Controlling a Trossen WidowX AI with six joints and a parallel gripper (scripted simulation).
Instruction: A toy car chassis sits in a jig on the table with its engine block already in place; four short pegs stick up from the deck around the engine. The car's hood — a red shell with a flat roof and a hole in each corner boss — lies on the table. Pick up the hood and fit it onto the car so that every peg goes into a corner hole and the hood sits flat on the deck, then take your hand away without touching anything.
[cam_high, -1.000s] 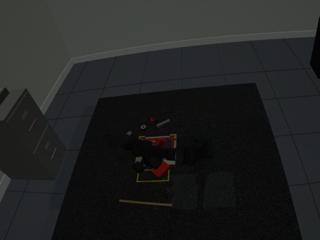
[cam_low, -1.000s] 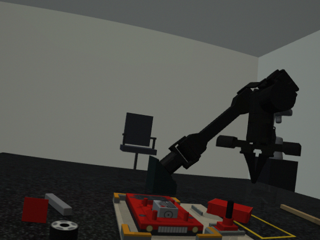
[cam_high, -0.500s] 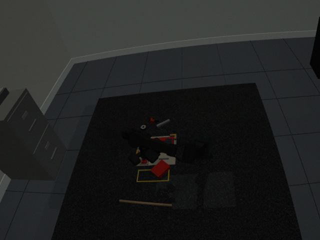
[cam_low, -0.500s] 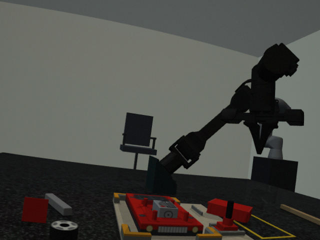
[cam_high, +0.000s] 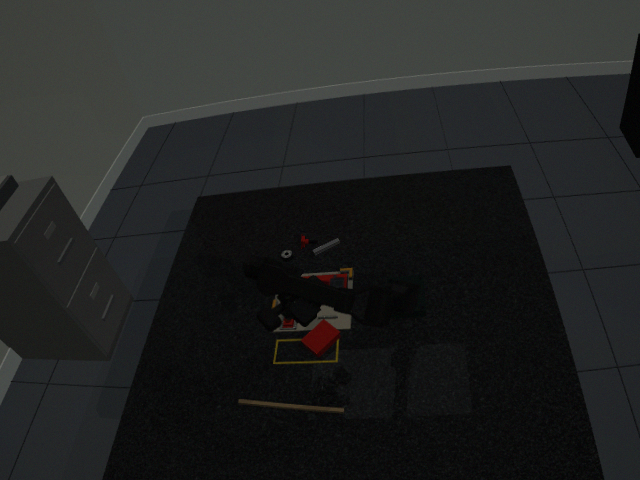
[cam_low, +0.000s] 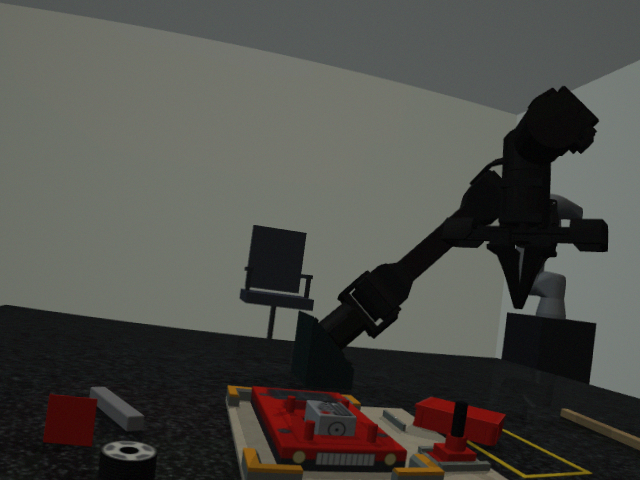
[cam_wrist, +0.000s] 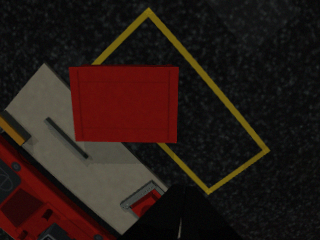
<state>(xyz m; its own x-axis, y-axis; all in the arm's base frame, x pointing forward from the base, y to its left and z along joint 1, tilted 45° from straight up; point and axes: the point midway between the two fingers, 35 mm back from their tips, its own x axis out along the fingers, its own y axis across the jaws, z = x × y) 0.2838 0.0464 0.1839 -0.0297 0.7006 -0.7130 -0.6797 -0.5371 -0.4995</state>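
Now: gripper tip 30 mm past the red hood, 40 mm to the left of it and 130 mm above it. The rest, counted from my gripper tip: grey engine block (50 mm ahead, 210 mm to the right, 130 mm below); then orange-cornered jig (30 mm ahead, 200 mm to the right, 140 mm below); then wooden stick (20 mm ahead, 180 mm to the left, 150 mm below).
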